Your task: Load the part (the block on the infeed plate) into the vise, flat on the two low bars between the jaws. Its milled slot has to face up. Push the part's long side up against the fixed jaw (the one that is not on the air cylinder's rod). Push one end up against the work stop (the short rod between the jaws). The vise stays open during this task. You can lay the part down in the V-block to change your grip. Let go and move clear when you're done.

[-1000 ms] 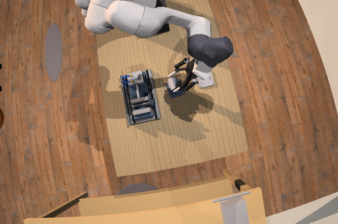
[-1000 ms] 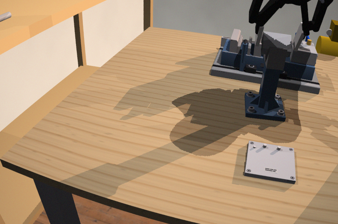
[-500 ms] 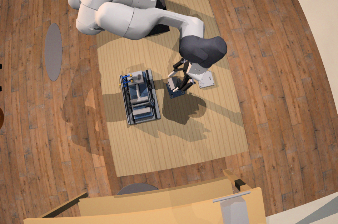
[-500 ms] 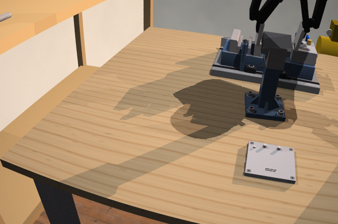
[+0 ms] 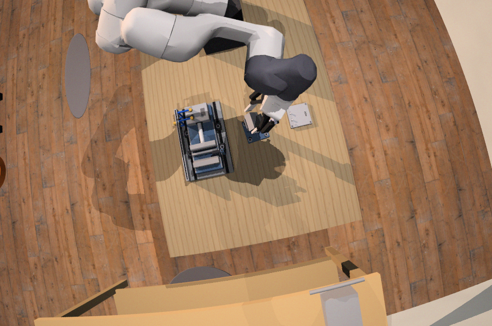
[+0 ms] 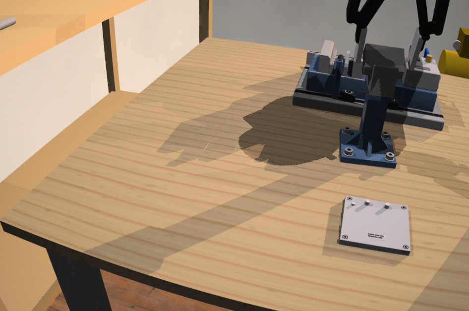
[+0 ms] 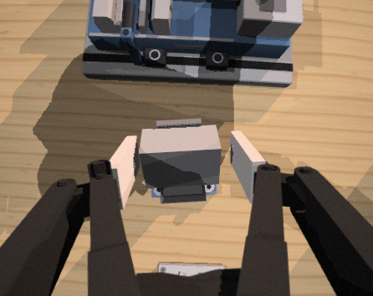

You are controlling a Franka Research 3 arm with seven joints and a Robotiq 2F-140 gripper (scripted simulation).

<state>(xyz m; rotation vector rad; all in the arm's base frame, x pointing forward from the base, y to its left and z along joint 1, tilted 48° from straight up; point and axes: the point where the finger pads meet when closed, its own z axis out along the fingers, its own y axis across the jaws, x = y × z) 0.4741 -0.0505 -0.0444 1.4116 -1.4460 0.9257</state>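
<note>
Right now the part is 1 cm to the right of my hand and 3 cm below it. Round my hand: work stop 6 cm ahead, 17 cm to the right, 9 cm below; then v-block post 12 cm below; then work stop post 6 cm ahead, 15 cm to the right, 12 cm below.
</note>
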